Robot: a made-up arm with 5 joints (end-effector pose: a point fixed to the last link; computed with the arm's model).
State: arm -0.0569 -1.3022 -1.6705 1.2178 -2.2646
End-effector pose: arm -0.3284 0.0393 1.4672 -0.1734 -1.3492 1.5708
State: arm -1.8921 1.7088 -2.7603 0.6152 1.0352
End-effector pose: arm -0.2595 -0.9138 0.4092 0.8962 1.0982 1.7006
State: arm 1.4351 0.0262 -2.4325 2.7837 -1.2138
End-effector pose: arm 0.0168 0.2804 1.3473 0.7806 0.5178 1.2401
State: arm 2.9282 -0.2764 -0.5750 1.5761 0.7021
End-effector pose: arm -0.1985 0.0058 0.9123 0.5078 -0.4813 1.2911
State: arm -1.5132 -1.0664 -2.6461 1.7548 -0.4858
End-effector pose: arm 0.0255 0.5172 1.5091 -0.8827 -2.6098 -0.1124
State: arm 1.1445 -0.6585 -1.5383 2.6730 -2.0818
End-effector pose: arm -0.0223 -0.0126 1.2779 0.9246 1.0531 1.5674
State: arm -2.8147 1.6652 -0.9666 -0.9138 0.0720
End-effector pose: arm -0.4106 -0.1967 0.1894 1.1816 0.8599 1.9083
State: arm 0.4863 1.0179 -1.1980 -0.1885 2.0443
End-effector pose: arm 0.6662 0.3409 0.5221 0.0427 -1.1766 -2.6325
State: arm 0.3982 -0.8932 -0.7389 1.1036 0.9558
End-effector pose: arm 0.1620 0.0613 1.1802 0.7624 -1.3029 -1.6456
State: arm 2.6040 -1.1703 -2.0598 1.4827 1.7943
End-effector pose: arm 0.3536 -0.2365 1.5142 1.1083 0.9977 -1.0468
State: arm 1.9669 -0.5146 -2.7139 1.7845 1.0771
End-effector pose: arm 0.0410 -0.1179 1.6623 1.9079 0.1753 -0.8605
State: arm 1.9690 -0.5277 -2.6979 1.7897 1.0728
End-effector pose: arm 0.0430 -0.1221 1.6592 1.9046 0.1708 -0.8515
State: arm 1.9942 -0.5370 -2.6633 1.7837 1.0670
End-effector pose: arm 0.0433 -0.1166 1.6569 1.8893 0.1803 -0.8207
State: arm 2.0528 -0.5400 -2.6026 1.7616 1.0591
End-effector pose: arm 0.0396 -0.0972 1.6550 1.8567 0.2092 -0.7574
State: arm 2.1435 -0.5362 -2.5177 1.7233 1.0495
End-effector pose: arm 0.0277 -0.0660 1.6519 1.8089 0.2557 -0.6618
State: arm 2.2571 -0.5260 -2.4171 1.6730 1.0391
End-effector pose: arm 0.0041 -0.0296 1.6454 1.7511 0.3126 -0.5414
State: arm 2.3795 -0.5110 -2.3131 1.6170 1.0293
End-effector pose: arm -0.0309 0.0032 1.6346 1.6910 0.3716 -0.4105
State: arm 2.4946 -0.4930 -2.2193 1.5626 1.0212
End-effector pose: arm -0.0713 0.0261 1.6208 1.6364 0.4249 -0.2864
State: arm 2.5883 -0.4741 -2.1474 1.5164 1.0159
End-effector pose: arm -0.1091 0.0384 1.6074 1.5932 0.4674 -0.1858
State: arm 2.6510 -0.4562 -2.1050 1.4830 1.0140
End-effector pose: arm -0.1376 0.0436 1.5981 1.5651 0.4966 -0.1208
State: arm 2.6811 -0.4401 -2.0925 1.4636 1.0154
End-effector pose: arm -0.1545 0.0463 1.5948 1.5519 0.5128 -0.0935
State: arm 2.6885 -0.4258 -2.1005 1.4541 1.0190
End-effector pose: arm -0.1629 0.0489 1.5962 1.5491 0.5203 -0.0929
